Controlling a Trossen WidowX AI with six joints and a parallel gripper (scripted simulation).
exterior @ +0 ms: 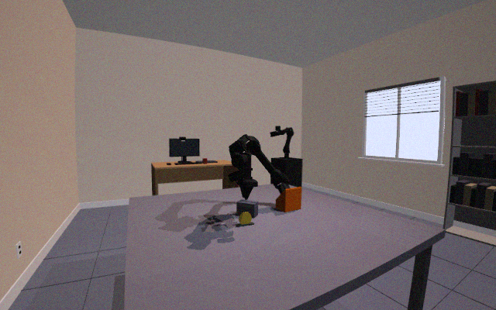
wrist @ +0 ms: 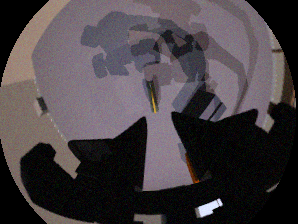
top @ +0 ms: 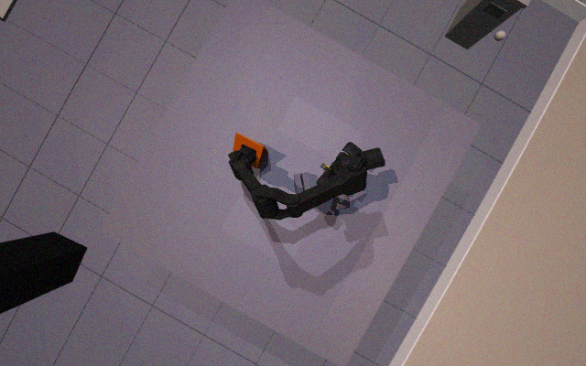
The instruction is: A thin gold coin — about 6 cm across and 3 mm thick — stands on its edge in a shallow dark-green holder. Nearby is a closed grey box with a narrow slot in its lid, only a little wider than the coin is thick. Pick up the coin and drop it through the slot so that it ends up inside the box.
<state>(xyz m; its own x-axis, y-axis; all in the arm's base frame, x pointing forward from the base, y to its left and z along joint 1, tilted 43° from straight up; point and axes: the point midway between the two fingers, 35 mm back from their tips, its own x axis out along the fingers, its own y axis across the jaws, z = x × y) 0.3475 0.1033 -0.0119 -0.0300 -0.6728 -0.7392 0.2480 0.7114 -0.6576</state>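
My gripper tip is 100 mm above the gold coin.
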